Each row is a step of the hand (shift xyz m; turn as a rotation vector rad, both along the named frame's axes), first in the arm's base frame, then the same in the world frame.
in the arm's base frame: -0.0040 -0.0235 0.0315 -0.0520 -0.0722 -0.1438
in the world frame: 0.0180 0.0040 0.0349 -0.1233 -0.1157 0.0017
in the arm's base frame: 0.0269 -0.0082 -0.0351 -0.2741 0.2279 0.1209
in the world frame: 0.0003 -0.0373 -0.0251 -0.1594 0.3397 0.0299
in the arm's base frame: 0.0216 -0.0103 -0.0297 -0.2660 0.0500 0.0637
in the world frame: -0.0004 -0.0335 -0.0183 -0.1741 0.1783 0.1233
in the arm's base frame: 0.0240 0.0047 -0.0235 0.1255 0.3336 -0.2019
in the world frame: 0.0041 -0.0203 -0.0269 -0.0510 0.0622 -0.4017
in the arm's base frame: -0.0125 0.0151 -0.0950 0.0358 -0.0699 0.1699
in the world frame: -0.0692 -0.0413 -0.0540 0.1377 0.0386 0.1208
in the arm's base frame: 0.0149 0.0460 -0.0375 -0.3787 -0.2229 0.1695
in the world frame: -0.0148 0.0038 -0.0592 -0.1766 0.0959 0.4259
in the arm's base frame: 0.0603 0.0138 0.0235 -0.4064 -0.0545 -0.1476
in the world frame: 0.0607 -0.0002 -0.0262 -0.4058 0.0348 0.1550
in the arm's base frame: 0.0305 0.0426 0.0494 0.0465 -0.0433 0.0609
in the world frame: 0.0509 0.0471 -0.0193 0.0773 -0.0122 0.0403
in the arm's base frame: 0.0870 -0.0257 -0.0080 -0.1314 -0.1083 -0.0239
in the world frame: 0.0655 -0.0572 -0.0270 -0.1095 -0.0377 0.1271
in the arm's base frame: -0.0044 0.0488 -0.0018 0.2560 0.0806 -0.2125
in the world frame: -0.0084 0.0347 -0.0336 0.0649 -0.1722 -0.2886
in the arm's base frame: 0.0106 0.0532 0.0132 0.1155 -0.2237 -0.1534
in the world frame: 0.0123 0.0408 -0.0361 0.0144 -0.2934 0.0254
